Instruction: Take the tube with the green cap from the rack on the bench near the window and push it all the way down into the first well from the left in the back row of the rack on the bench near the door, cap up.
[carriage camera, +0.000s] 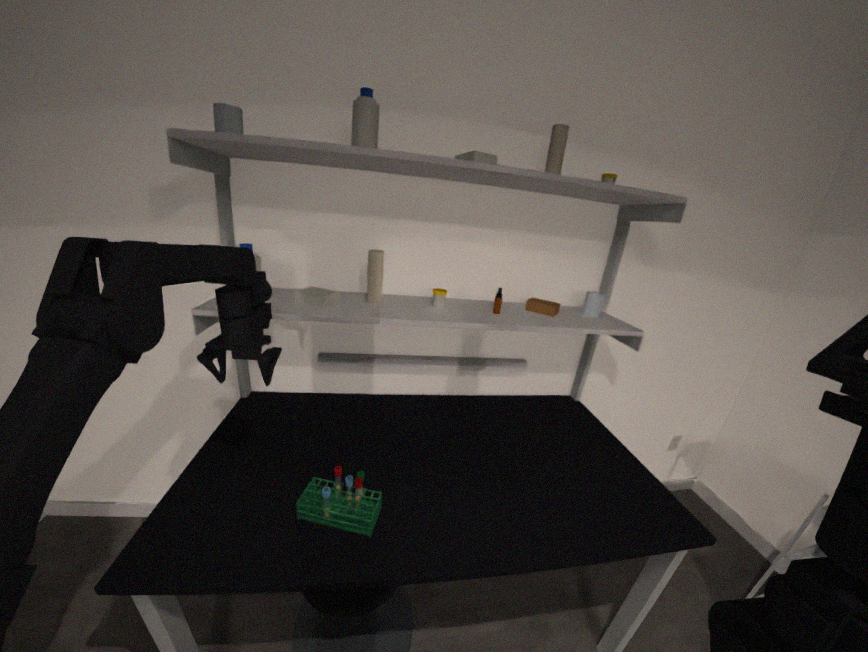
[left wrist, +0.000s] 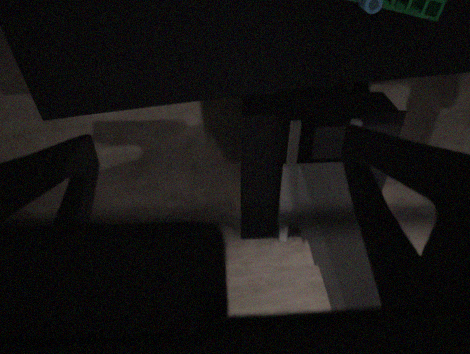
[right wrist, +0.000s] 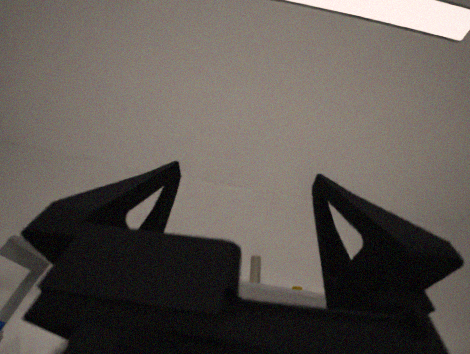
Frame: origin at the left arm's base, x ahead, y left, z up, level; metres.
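Where they show: left gripper, fingertip midpoint: (carriage camera: 245, 383) (left wrist: 220, 144); right gripper, fingertip midpoint: (right wrist: 246, 174).
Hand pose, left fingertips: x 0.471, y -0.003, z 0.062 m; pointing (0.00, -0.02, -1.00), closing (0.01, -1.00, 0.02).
Things, the pixels of their top centre, and the offset from my left fingertips. "*": a spot on its surface instead. Level surfaces: height alone.
- green rack at its top centre: (carriage camera: 340, 497) 0.191 m right, 0.018 m ahead, 0.335 m down
- black bench at its surface level: 0.392 m down
- tube with the green cap, surface spot: (carriage camera: 361, 475) * 0.242 m right, 0.037 m ahead, 0.273 m down
A green rack (carriage camera: 339, 519) (left wrist: 434, 10) stands on the black bench (carriage camera: 505, 491) (left wrist: 150, 55). It holds several upright tubes. The tube with the green cap (carriage camera: 361, 475) is at the rack's back right, partly hidden behind a red-capped tube (carriage camera: 358, 484). Another red cap and two blue caps show to its left. My left gripper (carriage camera: 245, 382) (left wrist: 220, 144) is open and empty, pointing down, high above the bench and up left of the rack. My right gripper (right wrist: 246, 174) is open and empty, raised at the far right. A second rack does not show.
Two grey shelves (carriage camera: 421, 162) (carriage camera: 421, 317) hang behind the bench, with bottles, jars and boxes on them. A horizontal dark bar (carriage camera: 421, 360) is on the wall below them. A pale stand (carriage camera: 792, 543) is at the right. A ceiling light (right wrist: 390, 14) shows above.
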